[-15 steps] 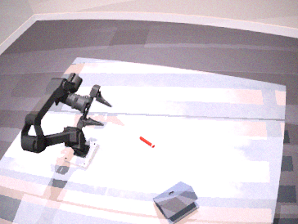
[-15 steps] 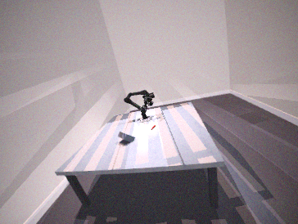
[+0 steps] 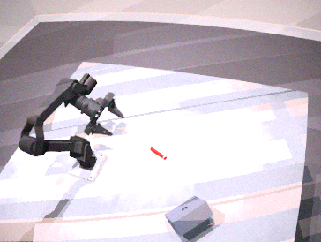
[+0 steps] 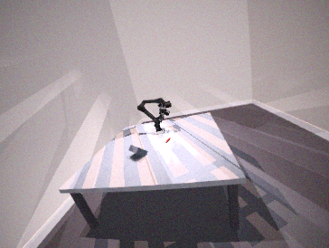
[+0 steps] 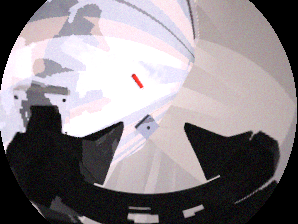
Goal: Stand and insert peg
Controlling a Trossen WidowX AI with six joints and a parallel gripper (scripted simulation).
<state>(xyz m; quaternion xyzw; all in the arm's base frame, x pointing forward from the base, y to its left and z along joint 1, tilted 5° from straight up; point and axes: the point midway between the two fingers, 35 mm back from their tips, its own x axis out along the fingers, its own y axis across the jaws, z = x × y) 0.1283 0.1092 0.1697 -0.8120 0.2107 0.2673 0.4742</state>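
Right now my gripper tip is 130 mm short of the red peg, 30 mm to the right of it and 180 mm above it. Also, from my gripper tip: sloped grey panel 320 mm ahead, 210 mm to the right, 140 mm below.
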